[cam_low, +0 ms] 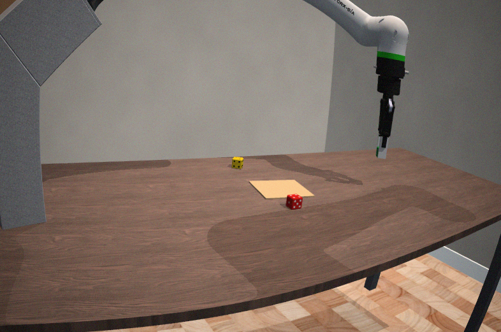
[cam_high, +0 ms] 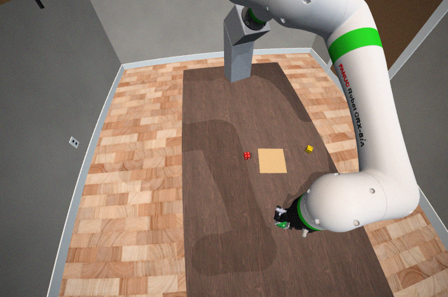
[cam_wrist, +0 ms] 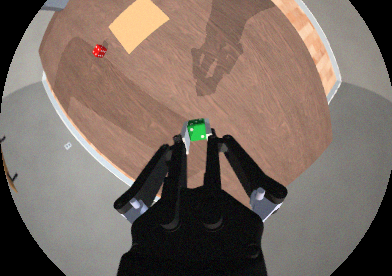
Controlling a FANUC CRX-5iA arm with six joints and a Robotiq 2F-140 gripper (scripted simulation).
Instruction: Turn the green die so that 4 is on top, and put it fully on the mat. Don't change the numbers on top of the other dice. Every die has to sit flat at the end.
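My hand is 32 cm past the tan mat, 13 cm above it and 3 cm to the right of it. From my hand the other things lie so: yellow die: 37 cm behind, 25 cm to the left, 11 cm below; then green die: 2 cm below; then red die: 34 cm behind, 11 cm below, 10 cm to the right.
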